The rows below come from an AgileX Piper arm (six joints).
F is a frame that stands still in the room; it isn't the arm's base.
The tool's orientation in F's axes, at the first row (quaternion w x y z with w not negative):
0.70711, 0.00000, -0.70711, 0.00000
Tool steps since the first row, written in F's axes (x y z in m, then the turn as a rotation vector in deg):
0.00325, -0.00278, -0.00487, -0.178, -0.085, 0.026
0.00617, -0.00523, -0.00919, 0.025, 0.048, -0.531
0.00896, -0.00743, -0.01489, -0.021, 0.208, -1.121
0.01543, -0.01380, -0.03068, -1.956, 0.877, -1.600
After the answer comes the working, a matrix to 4 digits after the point.
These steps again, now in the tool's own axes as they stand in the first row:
-0.00487, -0.00278, -0.00325, 0.026, -0.085, 0.178
-0.00919, -0.00523, -0.00617, -0.531, 0.048, -0.025
-0.01489, -0.00743, -0.00896, -1.121, 0.208, 0.021
-0.03068, -0.01380, -0.01543, -1.600, 0.877, 1.956

The tool's axes in the first row as the columns of a matrix, in F's axes (rounded; the answer above uses it unrounded):
0.0000, 0.0000, -1.0000
0.0000, 1.0000, 0.0000
1.0000, 0.0000, 0.0000

